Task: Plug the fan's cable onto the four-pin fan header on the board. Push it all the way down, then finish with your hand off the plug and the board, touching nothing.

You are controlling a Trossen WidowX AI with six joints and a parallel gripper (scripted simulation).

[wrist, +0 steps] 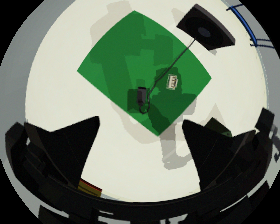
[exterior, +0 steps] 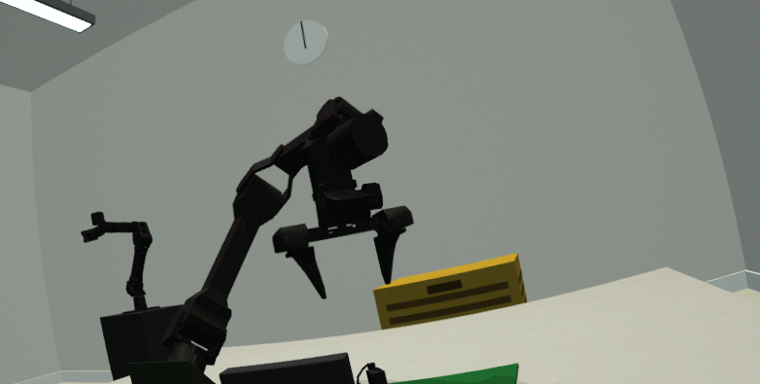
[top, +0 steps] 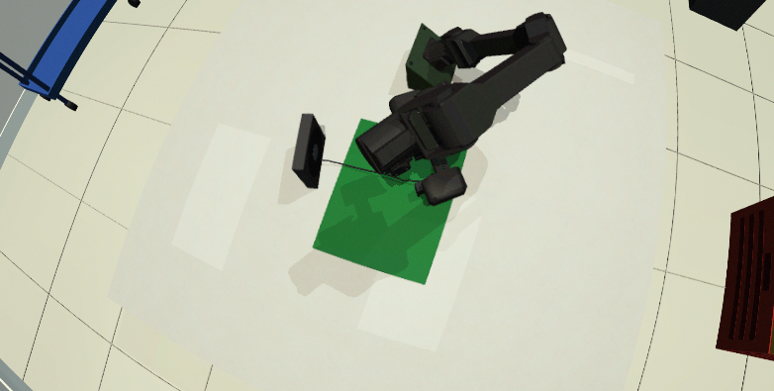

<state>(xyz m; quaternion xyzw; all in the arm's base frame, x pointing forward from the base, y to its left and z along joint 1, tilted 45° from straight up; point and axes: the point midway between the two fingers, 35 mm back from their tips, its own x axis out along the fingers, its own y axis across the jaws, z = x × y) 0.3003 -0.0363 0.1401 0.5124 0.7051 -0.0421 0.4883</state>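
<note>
Now: gripper tip 130 mm above the black plug. Round my gripper tip: black fan 10 mm ahead, 230 mm to the right, 100 mm below; then green board 40 mm ahead, 60 mm to the right, 170 mm below; then four-pin fan header 30 mm behind, 80 mm to the right, 160 mm below.
</note>
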